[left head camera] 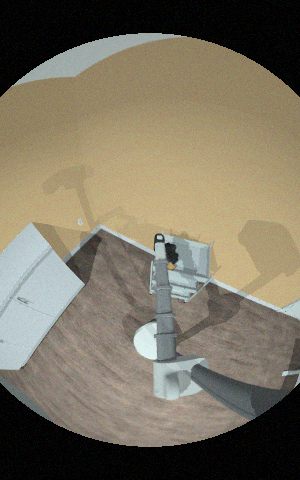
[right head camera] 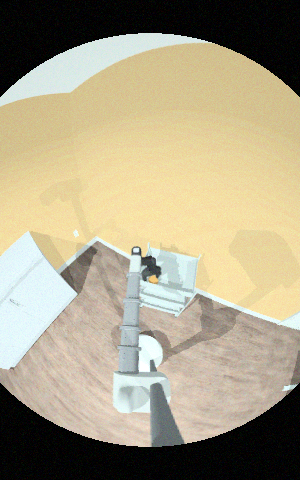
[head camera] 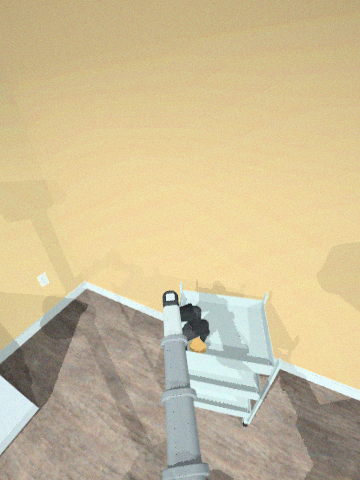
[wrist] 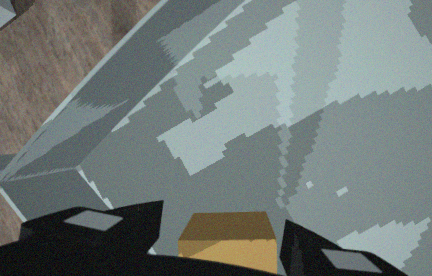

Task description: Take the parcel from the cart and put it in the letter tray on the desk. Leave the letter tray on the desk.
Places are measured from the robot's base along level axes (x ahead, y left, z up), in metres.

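Pixels of known places: gripper, fingertip midpoint: (right head camera: 150,279) (head camera: 193,346) (wrist: 221,229); robot's base, link origin: (left head camera: 153,339) (right head camera: 141,352).
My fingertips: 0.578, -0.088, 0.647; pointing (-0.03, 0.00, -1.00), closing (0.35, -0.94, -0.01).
Ahead of a thing's pixels: the offset from my fingertips to its top centre, as dx, dy, dz. "spot": to the spot under its first point.
The parcel, a small orange-yellow box {-0.015, -0.015, +0.038} (head camera: 198,345) (left head camera: 171,266) (right head camera: 153,279) (wrist: 227,250), is at the near left part of the top shelf of the pale cart (head camera: 250,325) (left head camera: 199,255) (right head camera: 186,272) (wrist: 350,150). My gripper (head camera: 196,334) (wrist: 221,229) is open. In the wrist view the parcel shows between its two black fingers, with a gap on each side; its lower part is hidden by the gripper body. In the head view the dark gripper is over the left part of the cart, right behind the parcel. The letter tray does not show in these views.
The cart has raised rims and lower shelves, and stands by the skirting of a yellow wall. A large white piece of furniture {spot: -0.387, +1.196, -0.093} (left head camera: 35,300) (right head camera: 30,305) with a handle is at the left; I cannot tell if it is the desk. The telescoping arm (head camera: 179,415) passes along the cart's left side.
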